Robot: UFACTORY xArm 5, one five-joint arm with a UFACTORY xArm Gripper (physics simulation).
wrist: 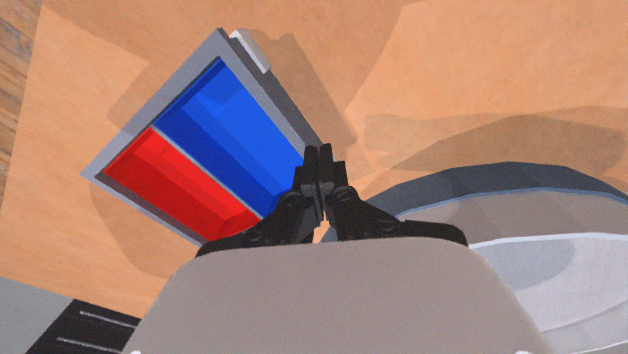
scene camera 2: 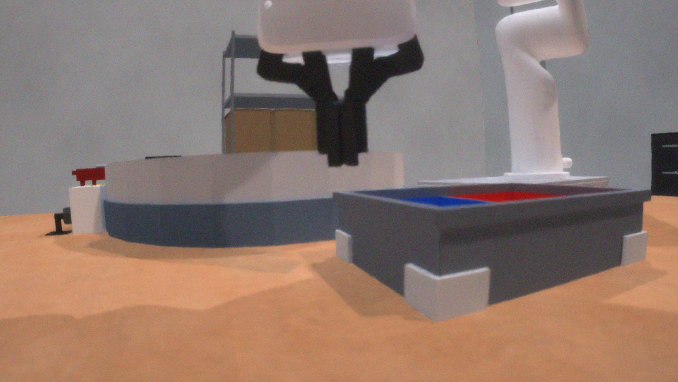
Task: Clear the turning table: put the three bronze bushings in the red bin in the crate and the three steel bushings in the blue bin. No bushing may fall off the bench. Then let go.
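Pixels of known places: gripper, between the fingertips: (wrist: 321, 163) (scene camera 2: 344, 166); arm's base, origin of its link: (scene camera 2: 536, 178).
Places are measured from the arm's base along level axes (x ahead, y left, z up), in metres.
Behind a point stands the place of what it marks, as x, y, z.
Note:
The grey crate (scene camera 2: 540, 250) {0.408, 0.322, -0.019} (wrist: 187, 70) {0.446, 0.319, 0.008} stands beside the round turning table (scene camera 2: 220, 222) {0.549, 0.107, -0.019} (wrist: 450, 180) {0.549, 0.107, -0.025}, which has a blue-grey base and a pale raised wall. In the crate are the blue bin (scene camera 2: 445, 200) {0.378, 0.199, -0.003} (wrist: 250, 120) {0.428, 0.271, -0.036} and the red bin (scene camera 2: 505, 196) {0.301, 0.196, -0.004} (wrist: 175, 185) {0.296, 0.272, -0.034}; no bushing shows in their visible parts. My gripper (scene camera 2: 343, 162) {0.479, 0.228, 0.027} (wrist: 321, 163) {0.479, 0.228, 0.027} is shut with nothing between its fingers. In the wrist view its fingertips overlap the crate's near corner, beside the turning table. No bushings show in either view; most of the table's top is hidden.
A white block with a red part (scene camera 2: 90, 174) stands left of the turning table, with a small black fitting (scene camera 2: 59, 221) {0.756, -0.051, -0.027} beside it. The white arm base column (scene camera 2: 534, 130) {0.038, 0.028, 0.084} rises behind the crate. A shelf unit (scene camera 2: 232, 90) stands in the background. The bench edge runs along the wrist view's left side.

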